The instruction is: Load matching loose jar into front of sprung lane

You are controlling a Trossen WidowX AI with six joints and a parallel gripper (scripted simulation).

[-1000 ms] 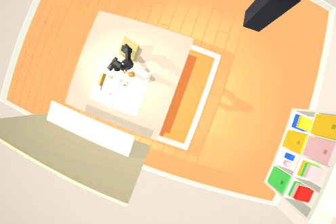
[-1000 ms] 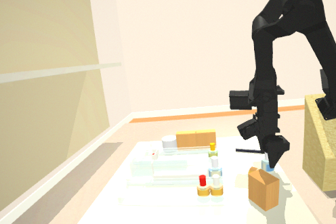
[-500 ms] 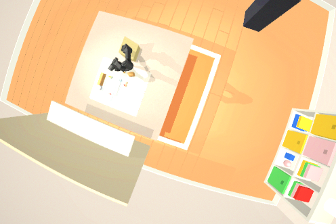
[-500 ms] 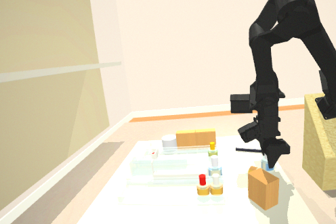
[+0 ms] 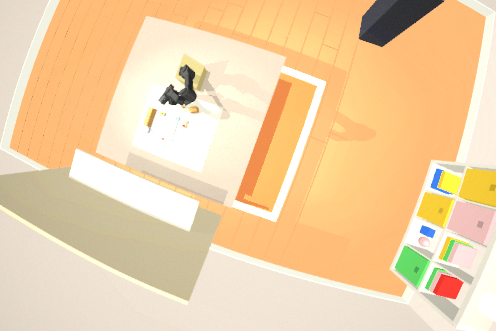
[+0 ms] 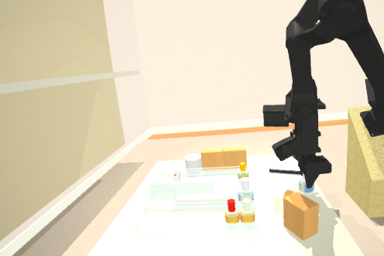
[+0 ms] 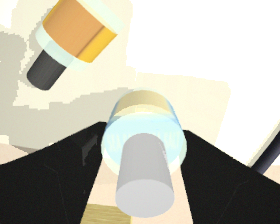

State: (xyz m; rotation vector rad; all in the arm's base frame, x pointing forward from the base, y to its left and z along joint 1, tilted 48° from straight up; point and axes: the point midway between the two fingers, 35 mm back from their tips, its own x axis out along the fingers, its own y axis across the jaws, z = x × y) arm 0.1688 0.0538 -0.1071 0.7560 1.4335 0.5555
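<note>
The dark rod is 120 mm to the right of my gripper tip and 20 mm below it. Also, from my gripper tip: clear sprung lane: 310 mm ahead, 20 mm to the right, 10 mm below.
</note>
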